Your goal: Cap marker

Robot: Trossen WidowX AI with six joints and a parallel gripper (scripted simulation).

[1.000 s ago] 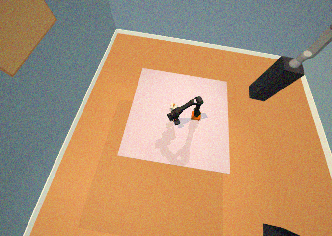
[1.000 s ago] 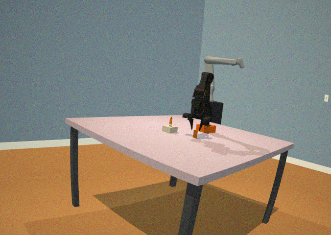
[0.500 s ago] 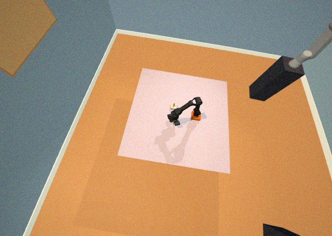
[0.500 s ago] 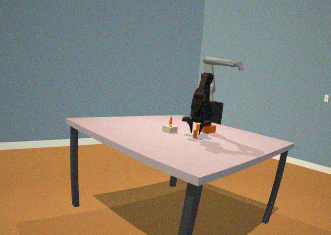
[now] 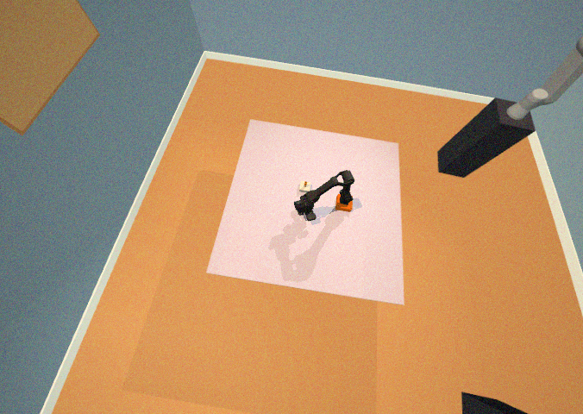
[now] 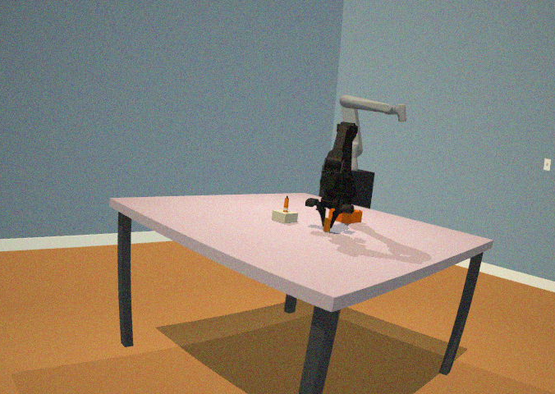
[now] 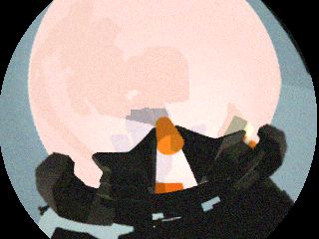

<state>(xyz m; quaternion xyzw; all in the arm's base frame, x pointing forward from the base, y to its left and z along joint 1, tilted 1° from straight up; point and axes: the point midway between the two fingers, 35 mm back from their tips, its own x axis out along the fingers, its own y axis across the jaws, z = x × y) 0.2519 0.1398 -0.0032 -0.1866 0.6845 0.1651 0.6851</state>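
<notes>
Now: the orange marker 190 mm to the right of my gripper tip, 70 mm above it and 50 mm ahead of it. The rest, counted from my gripper tip: orange cap 10 mm above; then cream holder block 190 mm to the right, 50 mm ahead.
</notes>
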